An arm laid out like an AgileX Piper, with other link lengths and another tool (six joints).
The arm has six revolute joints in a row. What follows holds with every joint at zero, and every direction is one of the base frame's. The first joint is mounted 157.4 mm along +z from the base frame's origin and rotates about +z. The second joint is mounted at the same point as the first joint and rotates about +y. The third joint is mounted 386.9 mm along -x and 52.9 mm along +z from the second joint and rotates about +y. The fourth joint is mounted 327.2 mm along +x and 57.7 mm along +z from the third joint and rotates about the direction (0.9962, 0, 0.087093). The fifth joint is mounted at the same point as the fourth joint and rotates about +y. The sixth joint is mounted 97.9 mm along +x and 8.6 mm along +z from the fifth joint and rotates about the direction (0.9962, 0, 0.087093). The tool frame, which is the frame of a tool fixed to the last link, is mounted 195.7 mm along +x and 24 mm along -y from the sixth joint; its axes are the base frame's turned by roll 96.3, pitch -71.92 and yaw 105.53 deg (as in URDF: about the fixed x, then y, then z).
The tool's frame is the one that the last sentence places.
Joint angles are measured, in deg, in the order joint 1, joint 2, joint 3, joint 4, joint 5, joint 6. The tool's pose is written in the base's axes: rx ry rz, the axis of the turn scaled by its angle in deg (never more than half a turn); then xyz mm. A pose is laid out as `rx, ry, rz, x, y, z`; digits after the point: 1 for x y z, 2 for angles.
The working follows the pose.
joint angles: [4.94, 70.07, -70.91, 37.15, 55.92, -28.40]
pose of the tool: -117.59, -57.64, -51.07, 414.0, 160.8, 406.4
Where each joint sits with the arm in this pose, in the base's axes (m; each line is computed from the numbers above, not from the rounded line before):
joint 1: 0.0000 0.0000 0.1574
joint 2: 0.0000 0.0000 0.1574
joint 3: -0.0818 -0.0071 0.5392
joint 4: 0.2433 0.0210 0.6017
joint 5: 0.2433 0.0210 0.6017
joint 6: 0.3002 0.0753 0.5427
the tool: 0.4140 0.1608 0.4064

